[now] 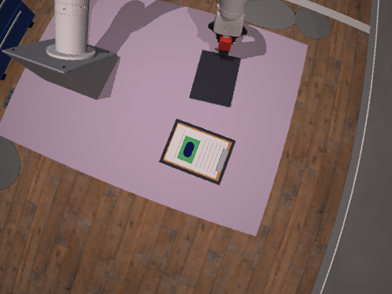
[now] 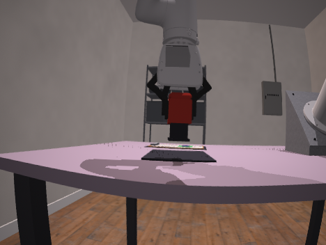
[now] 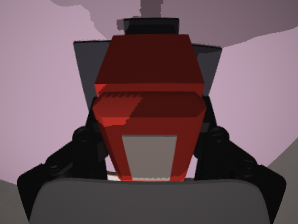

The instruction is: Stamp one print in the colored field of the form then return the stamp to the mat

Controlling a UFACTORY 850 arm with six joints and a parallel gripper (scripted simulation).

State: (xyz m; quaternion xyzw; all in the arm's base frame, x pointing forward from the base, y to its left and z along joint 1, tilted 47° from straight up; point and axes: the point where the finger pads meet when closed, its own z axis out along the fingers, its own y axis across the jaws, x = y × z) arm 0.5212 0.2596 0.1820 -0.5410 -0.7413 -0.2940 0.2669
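My hand is 12 cm to the left of the dark mat, 11 cm above it and 2 cm short of it. Round my hand: red stamp: 2 cm below; form: 43 cm to the right, 11 cm below, 10 cm ahead.
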